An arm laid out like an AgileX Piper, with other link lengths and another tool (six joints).
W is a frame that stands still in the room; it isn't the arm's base.
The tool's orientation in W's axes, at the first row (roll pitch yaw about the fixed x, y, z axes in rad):
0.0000 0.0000 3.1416
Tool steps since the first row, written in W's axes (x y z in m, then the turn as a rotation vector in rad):
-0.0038 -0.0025 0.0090 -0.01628 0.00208 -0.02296
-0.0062 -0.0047 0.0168 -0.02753 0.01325 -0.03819
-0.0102 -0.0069 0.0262 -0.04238 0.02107 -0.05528
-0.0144 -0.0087 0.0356 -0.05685 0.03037 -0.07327
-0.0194 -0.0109 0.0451 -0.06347 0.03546 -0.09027
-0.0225 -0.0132 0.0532 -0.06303 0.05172 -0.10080
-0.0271 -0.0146 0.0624 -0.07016 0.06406 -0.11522
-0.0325 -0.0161 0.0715 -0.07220 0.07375 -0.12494
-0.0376 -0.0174 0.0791 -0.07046 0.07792 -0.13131
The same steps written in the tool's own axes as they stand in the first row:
0.0038 0.0025 0.0090 0.01628 -0.00208 -0.02296
0.0062 0.0047 0.0168 0.02753 -0.01325 -0.03819
0.0102 0.0069 0.0262 0.04238 -0.02107 -0.05528
0.0144 0.0087 0.0356 0.05685 -0.03037 -0.07327
0.0194 0.0109 0.0451 0.06347 -0.03546 -0.09027
0.0225 0.0132 0.0532 0.06303 -0.05172 -0.10080
0.0271 0.0146 0.0624 0.07016 -0.06406 -0.11522
0.0325 0.0161 0.0715 0.07220 -0.07375 -0.12494
0.0376 0.0174 0.0791 0.07046 -0.07792 -0.13131

